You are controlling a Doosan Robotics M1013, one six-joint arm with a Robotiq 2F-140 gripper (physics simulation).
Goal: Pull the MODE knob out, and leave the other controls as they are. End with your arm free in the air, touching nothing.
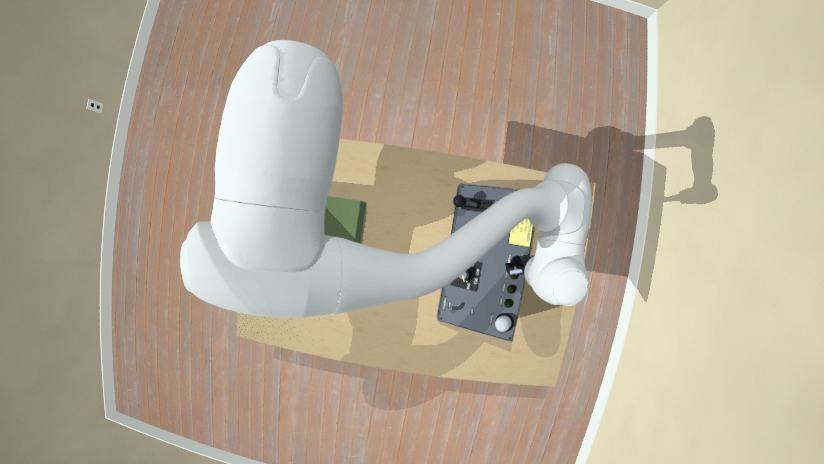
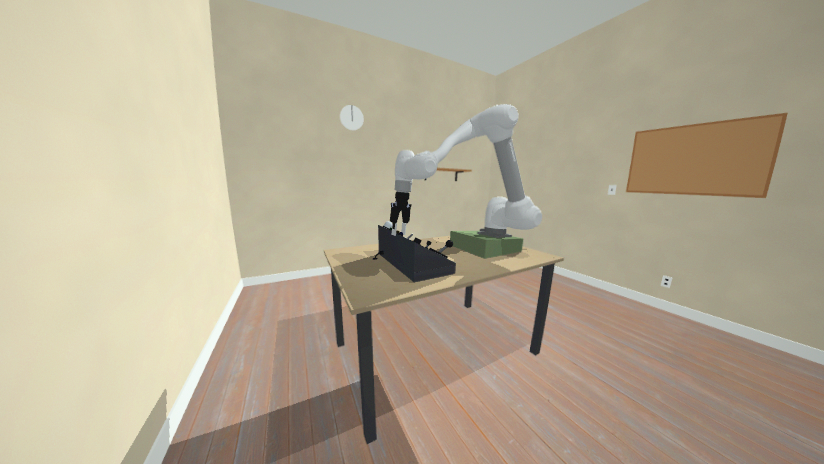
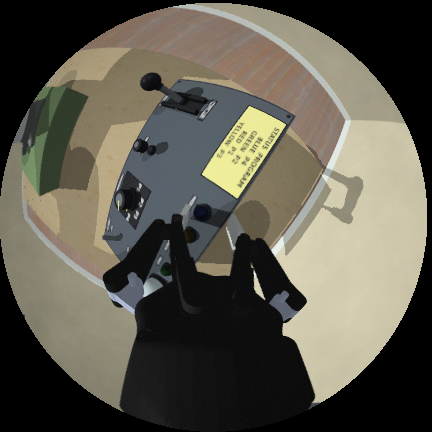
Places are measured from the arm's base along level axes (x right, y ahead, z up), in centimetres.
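Pixels of known places: gripper, between the fingertips: (image 1: 520,261) (image 2: 398,234) (image 3: 208,216); arm's base, origin of its link: (image 2: 494,235).
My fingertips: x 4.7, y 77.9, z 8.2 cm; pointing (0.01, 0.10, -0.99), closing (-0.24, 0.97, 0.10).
Note:
Ahead of a thing's pixels: the offset from my fingertips to its top centre. "spot": to the spot under its first point.
The dark grey control panel (image 1: 490,302) (image 2: 408,258) (image 3: 192,135) stands on the table. I cannot read which control is labelled MODE. A selector knob @[dx +6.3, dy -17.1, dz -4.6 cm] (image 1: 465,276) (image 3: 125,199) with a yellow mark sits by P labels. A small black knob @[dx -5.7, dy -16.7, dz -4.1 cm] (image 3: 140,146) sits between it and the black ball-ended lever @[dx -18.2, dy -20.8, dz -1.7 cm] (image 1: 458,201) (image 2: 449,243) (image 3: 151,81). My gripper (image 2: 399,230) (image 3: 208,216) is part open and empty, low at the panel's high edge. One fingertip is over the panel near the blue lamp @[spot: dx -0.6, dy -1.6, dz +1.3 cm] (image 3: 201,212), the other beyond the edge. Contact cannot be told.
An amber lamp @[spot: dx +8.8, dy -2.6, dz +1.2 cm] (image 1: 511,288) (image 3: 190,235), a green lamp @[spot: dx +13.5, dy -3.1, dz +1.2 cm] (image 1: 508,302) (image 3: 166,269) and a white round control @[spot: dx +19.4, dy -5.0, dz +3.9 cm] (image 1: 503,322) (image 2: 388,224) (image 3: 152,286) continue the row. A yellow note @[spot: dx -9.2, dy -0.5, dz -0.6 cm] (image 1: 520,232) (image 3: 242,150) lies on the panel. The green block (image 1: 345,217) (image 2: 484,244) (image 3: 62,142) is under the arm's base.

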